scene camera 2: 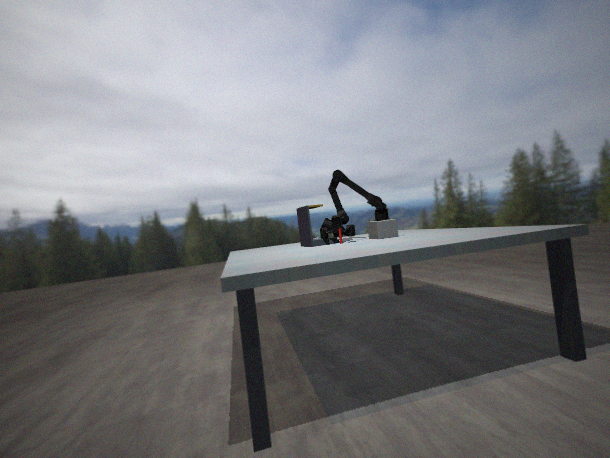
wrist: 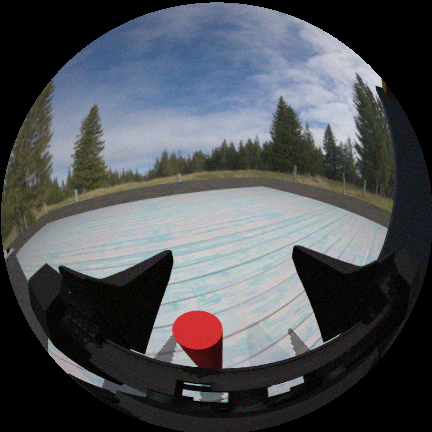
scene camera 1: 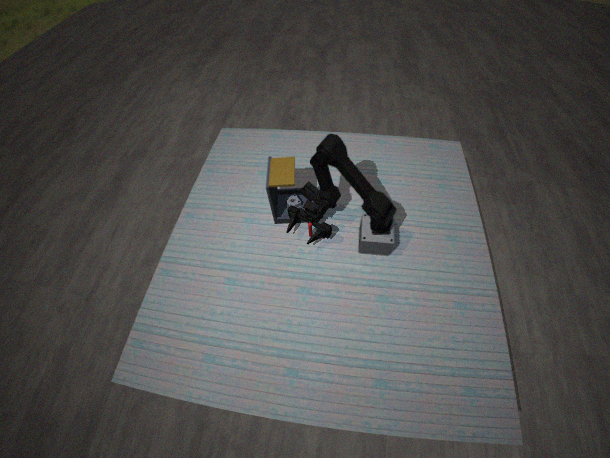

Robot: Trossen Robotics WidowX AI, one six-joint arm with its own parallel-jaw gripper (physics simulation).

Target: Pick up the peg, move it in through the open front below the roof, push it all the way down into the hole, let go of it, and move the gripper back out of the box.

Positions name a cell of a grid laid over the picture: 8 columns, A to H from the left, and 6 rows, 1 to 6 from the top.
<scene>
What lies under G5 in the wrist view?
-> The gripper.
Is the gripper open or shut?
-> Open.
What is the gripper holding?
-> Nothing.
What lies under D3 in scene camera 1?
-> A box.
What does the red peg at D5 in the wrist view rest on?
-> The table.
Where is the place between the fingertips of the gripper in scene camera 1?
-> At D4
</scene>
